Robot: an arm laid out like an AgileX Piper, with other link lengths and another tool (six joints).
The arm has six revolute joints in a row. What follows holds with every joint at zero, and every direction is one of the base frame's.
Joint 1 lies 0.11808 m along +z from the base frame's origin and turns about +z.
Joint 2 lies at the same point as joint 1 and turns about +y.
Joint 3 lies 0.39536 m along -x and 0.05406 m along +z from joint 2 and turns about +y.
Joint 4 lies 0.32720 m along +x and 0.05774 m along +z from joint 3 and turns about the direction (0.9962, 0, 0.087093).
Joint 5 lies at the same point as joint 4 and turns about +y.
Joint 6 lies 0.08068 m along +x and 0.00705 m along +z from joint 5 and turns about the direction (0.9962, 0, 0.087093).
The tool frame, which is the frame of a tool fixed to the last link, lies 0.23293 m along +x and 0.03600 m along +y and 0.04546 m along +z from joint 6; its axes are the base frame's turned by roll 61.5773, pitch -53.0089 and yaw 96.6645 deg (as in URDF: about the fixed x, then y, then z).
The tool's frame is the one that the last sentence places.
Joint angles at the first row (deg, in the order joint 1, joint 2, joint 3, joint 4, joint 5, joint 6):
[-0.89, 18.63, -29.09, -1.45, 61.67, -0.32]
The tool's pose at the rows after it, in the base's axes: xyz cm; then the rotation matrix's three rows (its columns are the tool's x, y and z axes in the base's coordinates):
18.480, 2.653, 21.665; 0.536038, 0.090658, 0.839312; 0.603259, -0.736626, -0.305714; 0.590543, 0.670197, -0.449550
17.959, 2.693, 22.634; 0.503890, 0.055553, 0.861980; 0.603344, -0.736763, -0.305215; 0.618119, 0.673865, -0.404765
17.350, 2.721, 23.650; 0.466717, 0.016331, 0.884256; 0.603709, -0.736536, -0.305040; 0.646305, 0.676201, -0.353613
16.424, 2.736, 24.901; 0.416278, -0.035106, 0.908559; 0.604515, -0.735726, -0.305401; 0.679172, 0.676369, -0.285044
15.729, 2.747, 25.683; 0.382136, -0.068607, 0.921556; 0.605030, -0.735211, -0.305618; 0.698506, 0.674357, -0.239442
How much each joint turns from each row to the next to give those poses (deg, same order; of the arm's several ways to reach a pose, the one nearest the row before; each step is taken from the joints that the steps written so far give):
[0.00, -5.22, 0.16, 0.00, -0.40, 0.00]
[0.00, -2.97, 0.00, 0.07, -0.05, 0.00]
[0.00, -3.28, 0.05, 0.04, -0.13, 0.01]
[0.00, -4.35, 0.07, 0.00, -0.07, 0.00]
[0.00, -2.90, 0.00, 0.00, 0.06, -0.01]

